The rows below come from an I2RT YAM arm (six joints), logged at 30 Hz.
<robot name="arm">
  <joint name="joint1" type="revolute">
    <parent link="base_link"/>
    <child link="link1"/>
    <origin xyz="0 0 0.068" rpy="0 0 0"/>
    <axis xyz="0 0 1"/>
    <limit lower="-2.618" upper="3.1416"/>
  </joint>
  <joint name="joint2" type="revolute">
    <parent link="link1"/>
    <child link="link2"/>
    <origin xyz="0.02 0.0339 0.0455" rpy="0 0 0"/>
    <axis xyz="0 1 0"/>
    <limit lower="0" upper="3.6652"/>
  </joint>
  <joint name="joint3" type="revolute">
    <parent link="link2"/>
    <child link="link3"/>
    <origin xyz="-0.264 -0.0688 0" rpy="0 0 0"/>
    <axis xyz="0 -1 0"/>
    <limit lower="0" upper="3.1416"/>
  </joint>
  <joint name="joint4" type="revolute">
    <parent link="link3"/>
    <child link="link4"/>
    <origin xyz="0.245 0.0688 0.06" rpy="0 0 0"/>
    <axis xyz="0 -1 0"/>
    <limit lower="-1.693" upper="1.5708"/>
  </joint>
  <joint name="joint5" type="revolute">
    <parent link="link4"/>
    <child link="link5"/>
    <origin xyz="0.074 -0.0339 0.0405" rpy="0 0 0"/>
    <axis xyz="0 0 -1"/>
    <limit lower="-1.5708" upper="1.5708"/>
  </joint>
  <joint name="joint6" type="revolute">
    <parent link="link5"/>
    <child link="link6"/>
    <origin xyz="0.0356 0 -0.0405" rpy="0 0 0"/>
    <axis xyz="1 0 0"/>
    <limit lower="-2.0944" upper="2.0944"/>
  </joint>
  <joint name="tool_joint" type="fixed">
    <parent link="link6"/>
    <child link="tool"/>
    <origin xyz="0 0 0" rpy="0 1.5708 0"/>
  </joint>
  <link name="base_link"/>
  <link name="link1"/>
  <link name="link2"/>
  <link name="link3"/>
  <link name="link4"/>
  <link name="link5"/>
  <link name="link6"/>
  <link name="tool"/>
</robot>
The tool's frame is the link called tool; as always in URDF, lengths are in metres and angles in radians.
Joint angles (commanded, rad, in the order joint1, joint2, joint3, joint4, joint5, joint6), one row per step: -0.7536, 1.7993, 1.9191, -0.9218, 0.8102, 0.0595; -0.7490, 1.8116, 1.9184, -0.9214, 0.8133, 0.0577; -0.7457, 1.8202, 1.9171, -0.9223, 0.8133, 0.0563; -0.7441, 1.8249, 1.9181, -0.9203, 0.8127, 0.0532; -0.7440, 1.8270, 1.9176, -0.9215, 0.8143, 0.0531; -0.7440, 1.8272, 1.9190, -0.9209, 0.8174, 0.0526; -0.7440, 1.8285, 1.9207, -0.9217, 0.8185, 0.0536; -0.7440, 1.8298, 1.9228, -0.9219, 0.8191, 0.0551; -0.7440, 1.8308, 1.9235, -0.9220, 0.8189, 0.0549; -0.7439, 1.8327, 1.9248, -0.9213, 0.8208, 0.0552; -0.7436, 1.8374, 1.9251, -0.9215, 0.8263, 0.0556; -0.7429, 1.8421, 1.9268, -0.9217, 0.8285, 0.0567; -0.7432, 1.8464, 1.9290, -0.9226, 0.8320, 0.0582; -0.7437, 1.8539, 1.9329, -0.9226, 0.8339, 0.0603; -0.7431, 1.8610, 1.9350, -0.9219, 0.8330, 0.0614
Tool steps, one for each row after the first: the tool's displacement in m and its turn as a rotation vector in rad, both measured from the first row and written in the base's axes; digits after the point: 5 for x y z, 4 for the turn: 0.00369, -0.00112, -0.00463, 0.0072, 0.0123, 0.0034; 0.00628, -0.00177, -0.00826, 0.0148, 0.0214, 0.0074; 0.00777, -0.00228, -0.00957, 0.0167, 0.0250, 0.0109; 0.00810, -0.00258, -0.01056, 0.0184, 0.0287, 0.0100; 0.00807, -0.00266, -0.01011, 0.0156, 0.0293, 0.0081; 0.00824, -0.00285, -0.01010, 0.0152, 0.0293, 0.0069; 0.00845, -0.00306, -0.00995, 0.0142, 0.0279, 0.0057; 0.00864, -0.00323, -0.01012, 0.0146, 0.0282, 0.0059; 0.00901, -0.00358, -0.01035, 0.0135, 0.0288, 0.0046; 0.00984, -0.00436, -0.01192, 0.0136, 0.0346, 0.0009; 0.01086, -0.00500, -0.01313, 0.0144, 0.0371, -0.0004; 0.01144, -0.00580, -0.01407, 0.0144, 0.0398, -0.0038; 0.01266, -0.00726, -0.01568, 0.0155, 0.0416, -0.0066; 0.01424, -0.00836, -0.01770, 0.0187, 0.0434, -0.0059
